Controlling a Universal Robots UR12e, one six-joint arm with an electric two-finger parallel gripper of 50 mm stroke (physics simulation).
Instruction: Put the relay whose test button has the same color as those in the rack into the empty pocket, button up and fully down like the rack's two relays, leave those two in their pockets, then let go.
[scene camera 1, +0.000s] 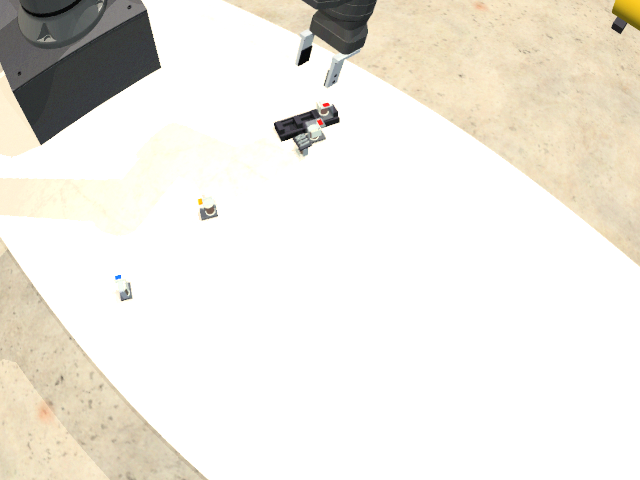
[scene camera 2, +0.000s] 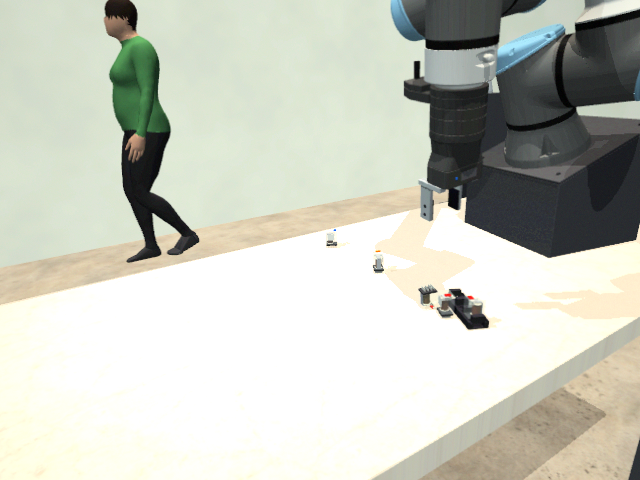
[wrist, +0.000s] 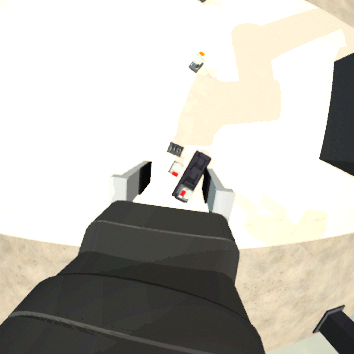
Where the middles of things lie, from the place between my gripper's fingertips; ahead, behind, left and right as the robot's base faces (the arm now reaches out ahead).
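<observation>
Black rack (scene camera 1: 288, 128) in sight: my gripper 2 cm to the right of it, 5 cm past, 17 cm above.
</observation>
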